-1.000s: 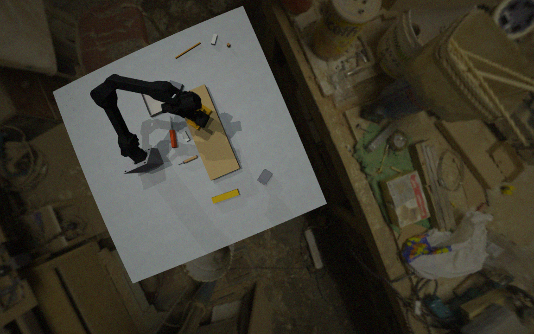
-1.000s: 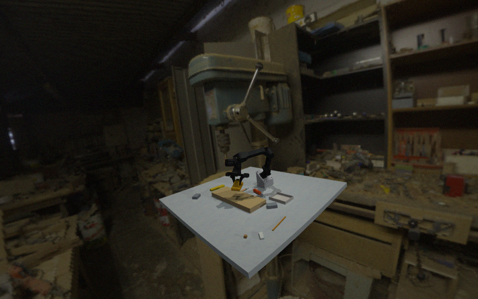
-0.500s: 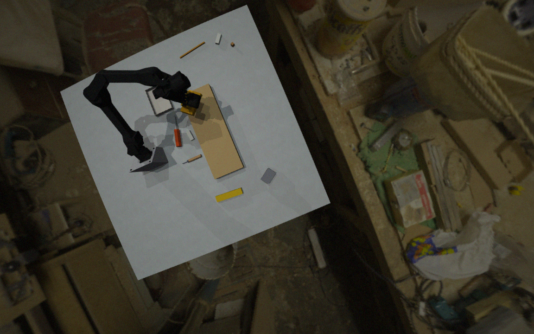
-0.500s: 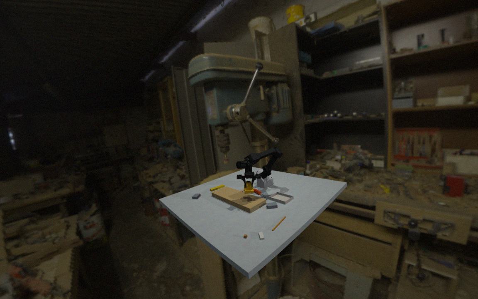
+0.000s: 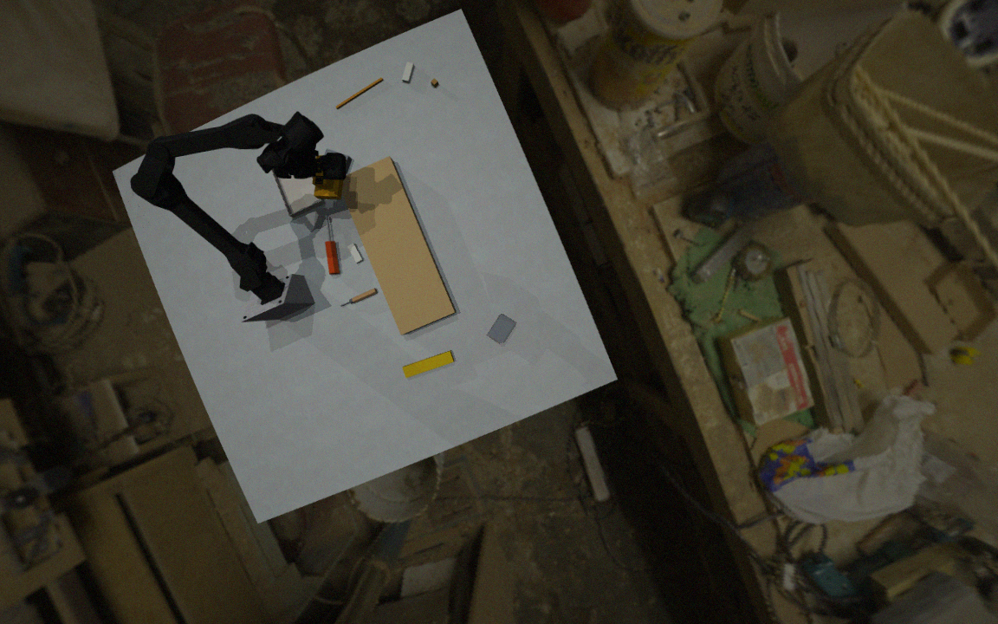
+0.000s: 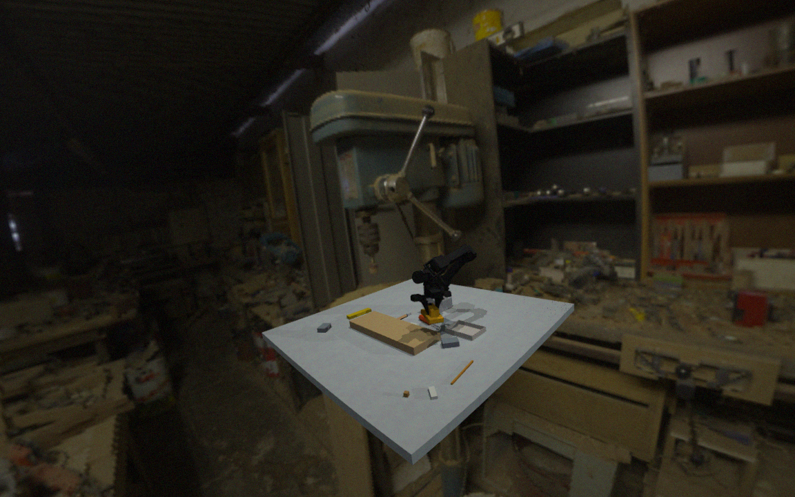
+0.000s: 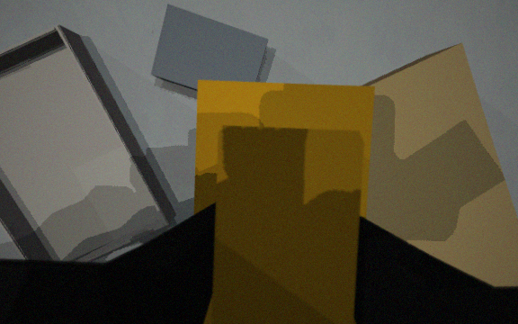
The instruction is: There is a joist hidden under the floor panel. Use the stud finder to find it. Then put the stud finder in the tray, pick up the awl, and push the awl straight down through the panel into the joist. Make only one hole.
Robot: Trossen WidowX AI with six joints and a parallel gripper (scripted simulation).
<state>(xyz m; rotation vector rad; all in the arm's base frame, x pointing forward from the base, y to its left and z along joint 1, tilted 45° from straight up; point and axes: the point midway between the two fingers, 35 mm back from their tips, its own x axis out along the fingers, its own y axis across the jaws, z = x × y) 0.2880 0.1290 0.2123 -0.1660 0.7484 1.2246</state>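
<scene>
Now: the tray 15 cm behind my gripper tip, 7 cm to the left of it and 12 cm below it. Also, from my gripper tip: pencil (14 cm ahead, 27 cm to the left, 13 cm below); awl (12 cm behind, 34 cm to the right, 13 cm below); stud finder (1 cm behind, 2 cm to the right, 2 cm above).
</scene>
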